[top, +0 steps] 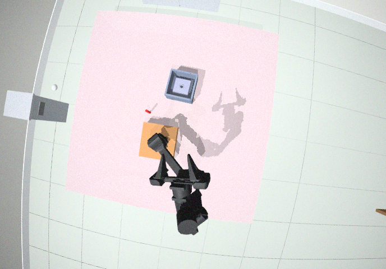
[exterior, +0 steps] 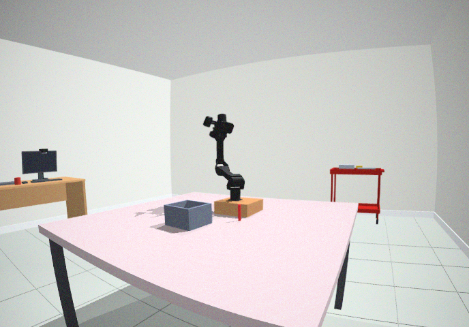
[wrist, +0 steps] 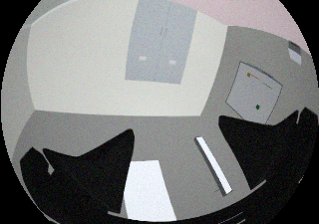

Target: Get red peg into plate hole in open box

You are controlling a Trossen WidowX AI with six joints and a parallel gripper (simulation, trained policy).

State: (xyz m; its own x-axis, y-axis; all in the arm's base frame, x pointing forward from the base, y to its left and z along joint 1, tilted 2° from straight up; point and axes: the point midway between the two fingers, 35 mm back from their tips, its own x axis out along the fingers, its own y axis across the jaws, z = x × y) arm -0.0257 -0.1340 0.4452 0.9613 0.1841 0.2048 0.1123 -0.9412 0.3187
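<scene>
The red peg is 180 mm ahead of my gripper tip, 230 mm to the left of it and 480 mm below it. From my gripper tip the other things lie so: pale plate (340 mm ahead, 30 mm to the left, 470 mm below); then blue-grey box (340 mm ahead, 30 mm to the left, 490 mm below).
</scene>
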